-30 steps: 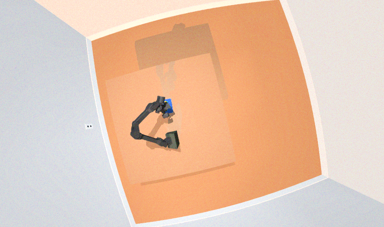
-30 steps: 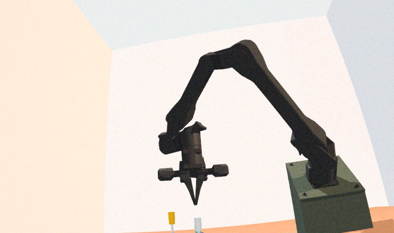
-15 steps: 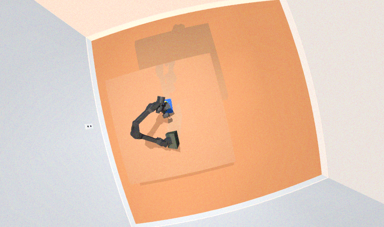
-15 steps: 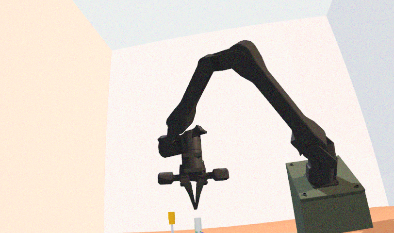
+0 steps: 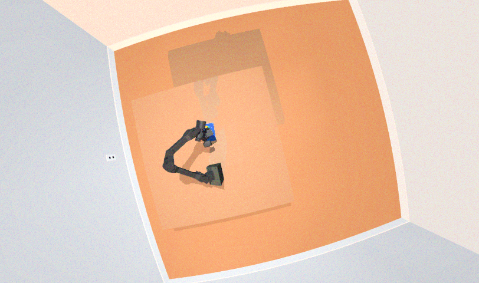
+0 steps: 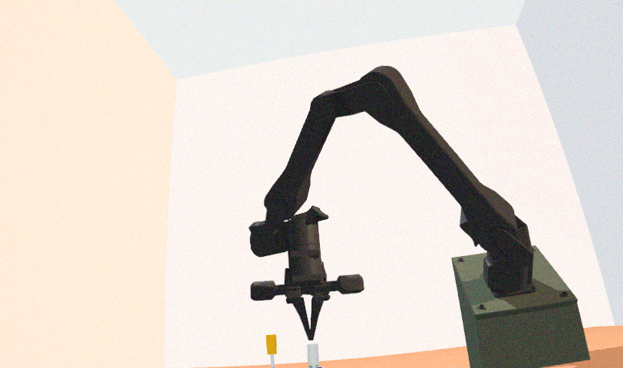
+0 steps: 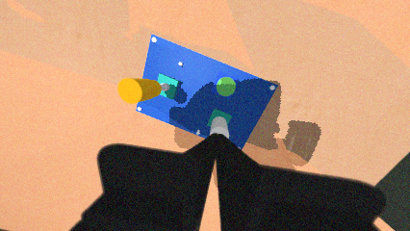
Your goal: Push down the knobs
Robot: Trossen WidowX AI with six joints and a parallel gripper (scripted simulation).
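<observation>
The grey knob lies 2 cm below my gripper tip.
</observation>
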